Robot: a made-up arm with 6 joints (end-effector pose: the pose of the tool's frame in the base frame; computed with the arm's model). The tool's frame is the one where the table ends.
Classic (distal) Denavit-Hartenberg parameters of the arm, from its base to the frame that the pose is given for. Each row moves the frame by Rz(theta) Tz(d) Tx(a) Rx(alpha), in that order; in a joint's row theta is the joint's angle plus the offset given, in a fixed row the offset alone. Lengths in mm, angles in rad.
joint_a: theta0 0  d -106  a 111  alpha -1.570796
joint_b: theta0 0  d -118  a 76  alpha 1.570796
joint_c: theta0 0  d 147  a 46  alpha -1.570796
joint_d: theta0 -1.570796  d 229  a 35  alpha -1.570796
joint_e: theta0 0  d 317  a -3  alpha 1.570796
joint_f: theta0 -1.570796  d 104  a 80  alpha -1.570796
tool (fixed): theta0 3.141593  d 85  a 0  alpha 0
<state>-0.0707 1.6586 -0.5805 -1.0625 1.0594 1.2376</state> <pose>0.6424 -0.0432 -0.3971 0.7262 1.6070 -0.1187</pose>
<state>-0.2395 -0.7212 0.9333 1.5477 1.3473 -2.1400</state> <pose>0.1638 0.1975 -0.2898 -0.0981 -1.2925 -0.6465</pose>
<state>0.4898 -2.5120 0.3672 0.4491 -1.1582 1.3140</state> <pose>-0.2624 0.2594 0.1006 0.0546 -0.7956 -0.9153</pose>
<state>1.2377 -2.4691 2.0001 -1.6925 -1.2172 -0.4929</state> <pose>0.1876 0.0018 -0.5254 -0.8848 1.3081 0.0626</pose>
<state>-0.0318 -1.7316 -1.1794 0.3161 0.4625 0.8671</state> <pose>-0.1945 -0.3933 0.3388 1.3581 -0.7429 0.2234</pose>
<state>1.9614 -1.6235 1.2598 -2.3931 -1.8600 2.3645</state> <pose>0.3962 -0.2337 -0.3085 1.4326 0.3594 2.2719</pose>
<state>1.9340 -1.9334 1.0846 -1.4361 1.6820 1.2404</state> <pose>0.2158 -0.3155 -0.3343 0.6687 1.5715 -1.2317</pose>
